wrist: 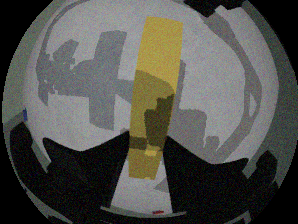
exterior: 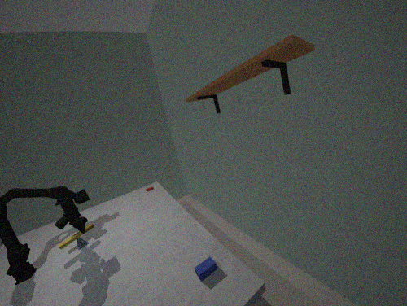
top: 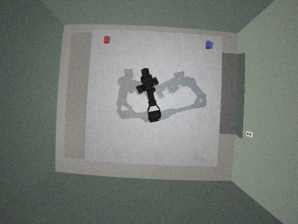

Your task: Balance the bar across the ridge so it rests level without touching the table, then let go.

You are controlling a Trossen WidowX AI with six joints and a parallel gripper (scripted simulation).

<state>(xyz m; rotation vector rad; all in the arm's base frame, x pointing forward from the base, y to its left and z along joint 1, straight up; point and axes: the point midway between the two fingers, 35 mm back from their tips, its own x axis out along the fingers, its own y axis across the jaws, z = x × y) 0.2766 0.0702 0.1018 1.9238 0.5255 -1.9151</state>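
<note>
Now: gripper tip 2 cm past the yellow bar and 1 cm to the left of it. From my gripper tip the other things lie so: blue block (46 cm ahead, 57 cm to the right, 5 cm below); red block (46 cm ahead, 43 cm to the left, 6 cm below); ridge (2 cm behind, 1 cm to the right, 1 cm below).
</note>
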